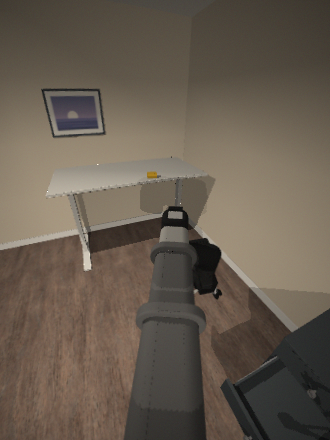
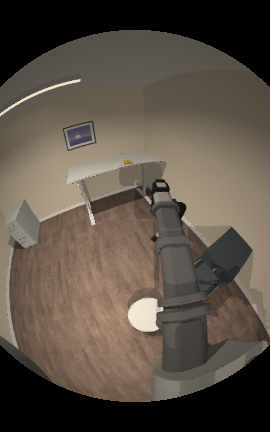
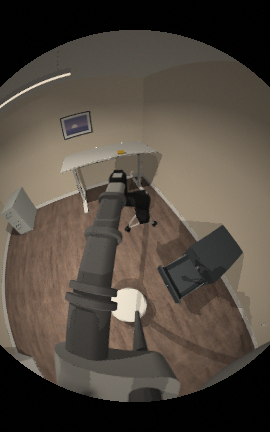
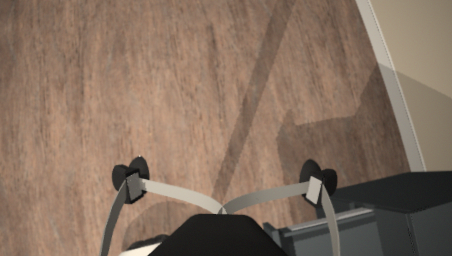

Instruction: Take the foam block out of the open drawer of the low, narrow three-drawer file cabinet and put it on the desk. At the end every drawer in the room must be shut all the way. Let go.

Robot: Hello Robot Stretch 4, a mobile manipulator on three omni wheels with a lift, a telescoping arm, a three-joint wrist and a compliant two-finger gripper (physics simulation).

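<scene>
The yellow foam block (image 1: 152, 175) (image 2: 127, 162) (image 3: 120, 152) lies on the white desk (image 1: 110, 172) (image 2: 100, 166) (image 3: 90, 156), near its front edge, right of the middle. The low dark grey file cabinet (image 2: 227, 255) (image 3: 218, 252) (image 4: 390, 192) stands by the right wall. One drawer (image 1: 239, 410) (image 3: 169, 284) (image 4: 274, 237) is pulled out; shadows fall inside it. Which level it is cannot be told. My gripper (image 3: 141, 226) (image 4: 224, 174) is open and empty, pointing down above the floor, between the desk and the cabinet and away from both.
A light grey cabinet (image 2: 24, 225) (image 3: 20, 211) stands at the far left by the wall; its visible drawers look shut. My round white base (image 2: 146, 315) (image 3: 129, 305) is on the wood floor. The right wall's skirting board (image 4: 395, 90) runs past the dark cabinet.
</scene>
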